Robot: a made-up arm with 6 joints.
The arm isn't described. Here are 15 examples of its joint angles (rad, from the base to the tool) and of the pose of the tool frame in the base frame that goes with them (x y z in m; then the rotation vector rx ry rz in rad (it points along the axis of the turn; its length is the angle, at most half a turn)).
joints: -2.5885 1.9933 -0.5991 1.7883 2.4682 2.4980
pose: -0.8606 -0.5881 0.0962 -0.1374 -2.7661 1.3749
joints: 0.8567 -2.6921 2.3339 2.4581 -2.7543 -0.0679
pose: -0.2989 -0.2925 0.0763 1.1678 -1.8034 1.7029
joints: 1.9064 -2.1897 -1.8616 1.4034 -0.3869 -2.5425
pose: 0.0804 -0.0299 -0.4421 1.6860 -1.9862 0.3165
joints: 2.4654 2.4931 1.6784 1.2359 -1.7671 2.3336
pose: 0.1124 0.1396 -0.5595 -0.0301 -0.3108 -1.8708
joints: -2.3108 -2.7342 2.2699 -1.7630 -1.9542 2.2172
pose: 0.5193 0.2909 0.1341 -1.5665 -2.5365 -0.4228
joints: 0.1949 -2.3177 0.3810 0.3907 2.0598 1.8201
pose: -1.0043 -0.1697 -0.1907 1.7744 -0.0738 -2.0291
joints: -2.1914 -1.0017 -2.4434 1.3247 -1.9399 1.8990
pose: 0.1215 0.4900 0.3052 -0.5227 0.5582 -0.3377
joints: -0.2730 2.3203 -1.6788 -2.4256 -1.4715 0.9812
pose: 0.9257 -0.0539 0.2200 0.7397 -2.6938 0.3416
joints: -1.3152 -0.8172 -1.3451 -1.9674 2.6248 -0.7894
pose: -0.2709 0.8191 0.5981 -0.0821 0.3871 1.2803
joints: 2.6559 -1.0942 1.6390 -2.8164 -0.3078 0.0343
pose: 0.1630 -0.1840 1.2575 -1.5925 0.7962 0.4090
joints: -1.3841 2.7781 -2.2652 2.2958 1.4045 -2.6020
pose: 0.1747 -0.3739 0.1879 -0.7432 2.3274 -0.4762
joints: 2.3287 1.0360 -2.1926 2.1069 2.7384 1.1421
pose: -0.2635 0.1846 0.8968 2.1049 -0.7129 0.4672
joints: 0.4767 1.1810 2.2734 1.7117 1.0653 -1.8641
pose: 0.4072 0.3556 0.0101 -0.3342 -0.4385 -1.0488
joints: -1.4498 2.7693 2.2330 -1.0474 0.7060 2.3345
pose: -0.1303 0.3688 -0.1477 -2.1450 1.0377 0.3755
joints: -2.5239 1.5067 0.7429 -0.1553 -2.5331 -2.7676
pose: -0.9080 -0.6758 0.2246 -1.7372 0.6372 2.2724
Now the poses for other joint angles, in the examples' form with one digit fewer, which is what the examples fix.
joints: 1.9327 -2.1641 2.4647 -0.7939 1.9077 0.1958
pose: 0.259 -0.362 0.438 0.452 -1.693 -1.168
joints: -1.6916 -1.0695 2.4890 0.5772 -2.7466 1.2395
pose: -0.059 0.292 0.853 -1.622 1.613 -0.601
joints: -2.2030 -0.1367 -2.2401 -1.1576 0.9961 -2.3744
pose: 0.257 0.497 0.677 1.162 -1.063 -0.926
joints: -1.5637 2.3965 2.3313 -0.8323 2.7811 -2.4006
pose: -0.004 -0.071 -0.180 2.356 1.810 -0.238
